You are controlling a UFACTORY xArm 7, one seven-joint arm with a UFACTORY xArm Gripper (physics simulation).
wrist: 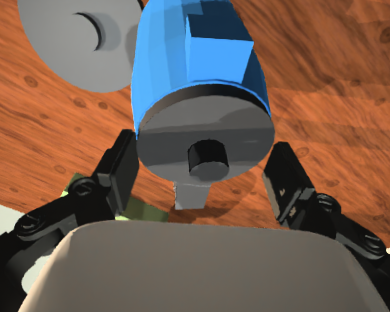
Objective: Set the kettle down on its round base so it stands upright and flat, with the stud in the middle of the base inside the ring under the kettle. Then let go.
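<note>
The kettle [162, 65] shows between and beyond the fingers, with its blue body, a blue block-shaped part on its side, and a grey end face with a round knob [209, 162] turned toward the camera. A grey bar-shaped part [192, 195] sticks out below that face. The round grey base [55, 50] lies at the upper left on the wood, partly cut off by the frame, with a round stud [108, 32] on it. The kettle is beside the base in this view; its underside and ring are hidden. My gripper [203, 153] is open, its fingers apart on either side of the end face.
A wooden-looking surface [330, 125] lies under the things. A green block [145, 210] is partly hidden behind the left finger. A pale area [10, 223] shows at the left edge. A shadow falls on the wood at the right.
</note>
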